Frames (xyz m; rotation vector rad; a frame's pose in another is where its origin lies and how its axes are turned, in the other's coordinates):
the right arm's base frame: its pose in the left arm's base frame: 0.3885 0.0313 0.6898 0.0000 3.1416 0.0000
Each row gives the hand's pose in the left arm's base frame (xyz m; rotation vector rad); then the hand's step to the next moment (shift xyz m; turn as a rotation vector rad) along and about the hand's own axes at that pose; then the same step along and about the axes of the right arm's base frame.
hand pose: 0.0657 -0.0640 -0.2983 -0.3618 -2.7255 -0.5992
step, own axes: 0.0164 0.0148 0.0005 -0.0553 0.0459 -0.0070
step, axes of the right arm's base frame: 0.0105 0.0161 -0.0109 -0.0667 0.0277 -0.0024
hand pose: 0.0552 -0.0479 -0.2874 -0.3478 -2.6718 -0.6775
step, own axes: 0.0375 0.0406 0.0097 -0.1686 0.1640 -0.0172
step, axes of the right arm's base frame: 0.0237 0.0450 -0.0237 -0.2098 0.1069 -0.0136
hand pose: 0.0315 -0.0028 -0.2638 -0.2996 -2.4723 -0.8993
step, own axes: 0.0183 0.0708 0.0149 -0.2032 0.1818 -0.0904
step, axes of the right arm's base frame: -0.0043 0.0641 -0.0380 -0.2729 0.0716 -0.0540
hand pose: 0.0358 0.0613 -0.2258 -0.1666 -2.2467 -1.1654
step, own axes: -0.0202 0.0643 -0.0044 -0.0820 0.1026 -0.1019
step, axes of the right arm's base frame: -0.0421 0.0388 -0.0359 -0.1502 -0.0043 -0.0710
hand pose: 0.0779 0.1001 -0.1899 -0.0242 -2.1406 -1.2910
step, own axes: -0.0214 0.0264 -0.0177 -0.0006 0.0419 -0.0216
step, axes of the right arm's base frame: -0.0346 0.0058 -0.0154 -0.0249 0.0046 -0.0397
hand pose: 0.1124 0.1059 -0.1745 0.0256 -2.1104 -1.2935
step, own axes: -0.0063 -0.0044 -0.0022 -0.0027 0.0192 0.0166
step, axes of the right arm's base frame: -0.0048 -0.0019 0.0061 0.0009 0.0238 -0.0090
